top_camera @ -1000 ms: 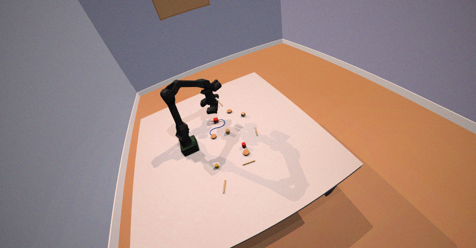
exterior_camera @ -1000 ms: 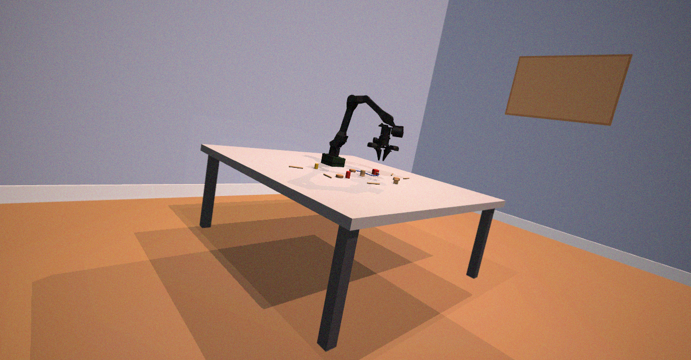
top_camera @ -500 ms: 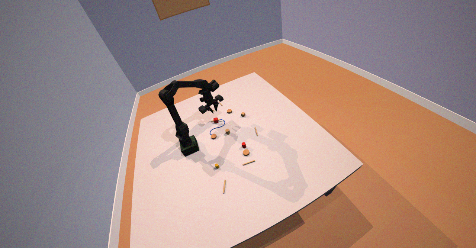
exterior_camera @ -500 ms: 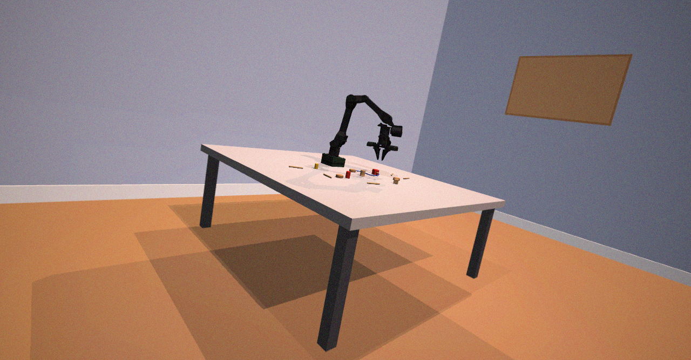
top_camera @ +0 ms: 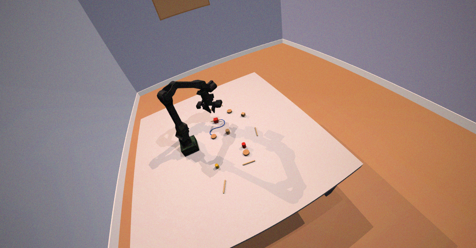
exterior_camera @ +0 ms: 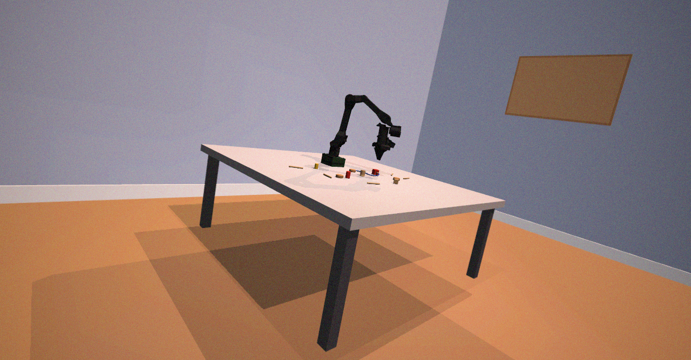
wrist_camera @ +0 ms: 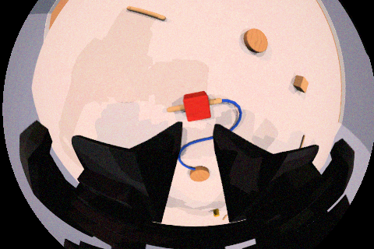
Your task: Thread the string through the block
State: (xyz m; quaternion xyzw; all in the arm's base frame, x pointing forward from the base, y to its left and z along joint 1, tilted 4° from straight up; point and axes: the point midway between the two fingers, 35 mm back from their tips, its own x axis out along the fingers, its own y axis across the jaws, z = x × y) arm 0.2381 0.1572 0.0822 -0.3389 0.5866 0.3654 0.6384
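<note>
Right now the red block is 80 mm below my gripper tip and 10 mm to the right of it. Round my gripper tip: round wooden button 150 mm to the right, 90 mm below, 60 mm behind; wooden cylinder 160 mm to the right, 80 mm below, 50 mm ahead; thin wooden stick 80 mm below, 10 mm to the right, 10 mm ahead.
</note>
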